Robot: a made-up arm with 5 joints.
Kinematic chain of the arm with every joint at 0, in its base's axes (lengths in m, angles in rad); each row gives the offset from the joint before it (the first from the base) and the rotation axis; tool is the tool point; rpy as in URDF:
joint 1: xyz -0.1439 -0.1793 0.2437 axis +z
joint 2: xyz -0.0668 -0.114 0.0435 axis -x
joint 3: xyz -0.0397 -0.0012 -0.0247 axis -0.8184 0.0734 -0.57
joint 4: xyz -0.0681 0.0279 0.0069 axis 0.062 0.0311 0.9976
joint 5: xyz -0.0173 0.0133 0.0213 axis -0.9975 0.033 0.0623
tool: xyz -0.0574 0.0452 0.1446 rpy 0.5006 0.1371 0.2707
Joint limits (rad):
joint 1: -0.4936..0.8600
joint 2: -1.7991..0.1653
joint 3: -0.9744..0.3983
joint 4: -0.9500..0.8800
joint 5: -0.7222..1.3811
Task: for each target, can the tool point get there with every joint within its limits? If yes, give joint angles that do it. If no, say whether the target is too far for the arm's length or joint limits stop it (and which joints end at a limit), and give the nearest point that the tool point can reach.
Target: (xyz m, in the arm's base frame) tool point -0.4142 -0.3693 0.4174
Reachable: yes | joints 0.2136 -0.0020 -0.4978 0.3912 0.4547
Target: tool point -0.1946 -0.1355 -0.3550
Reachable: no: too far | nearest point -0.3153 -0.1949 0.0915 | short by 0.466 m
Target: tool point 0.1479 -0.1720 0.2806
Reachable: no: joint limits stop it (at a limit: joint 1, joint 3, joint 4) | nearest point -0.1500 -0.0926 0.2824 | short by 0.308 m
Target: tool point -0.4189 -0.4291 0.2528
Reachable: yes | joints -0.1048 -1.0687 -0.6817 -0.2898 -0.4564
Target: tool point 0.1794 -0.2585 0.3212
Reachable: no: joint limits stop it (at a limit: joint 1, joint 3, joint 4, joint 5) | nearest point 0.0081 -0.4615 0.3217 | short by 0.266 m
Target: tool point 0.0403 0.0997 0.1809
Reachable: no: joint limits stop it (at a limit: joint 1, joint 3) | nearest point -0.1756 -0.0560 0.2379 | short by 0.272 m
